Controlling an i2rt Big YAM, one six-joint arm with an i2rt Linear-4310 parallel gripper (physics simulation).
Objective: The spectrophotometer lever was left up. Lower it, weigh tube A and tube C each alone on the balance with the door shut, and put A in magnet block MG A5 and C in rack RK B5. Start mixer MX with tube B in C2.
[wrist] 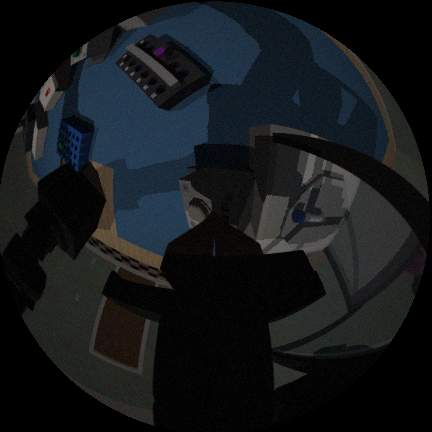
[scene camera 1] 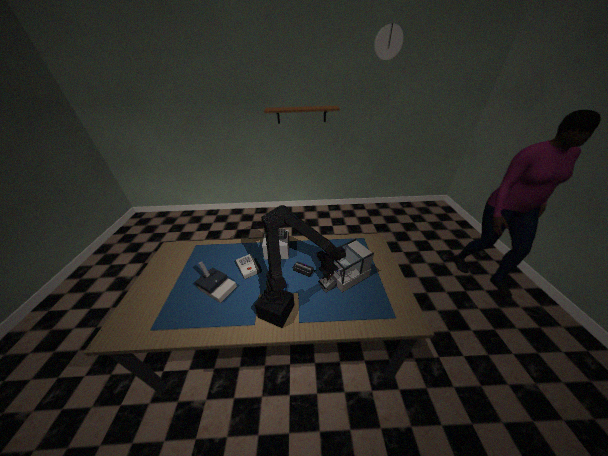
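Note:
My gripper is shut and empty, above a small grey panel with a round dial beside the balance. A blue-capped tube shows inside the balance; I cannot tell how far its door is open. The dark block holds a purple-capped tube. The blue rack holds a green-capped tube at the left of the wrist view. A dark and white device at the left has a raised lever. Tube letters are unreadable.
A white device with a red mark lies left of the arm. A taller white device stands behind the arm. A green button shows at the upper left of the wrist view. A person is right of the table.

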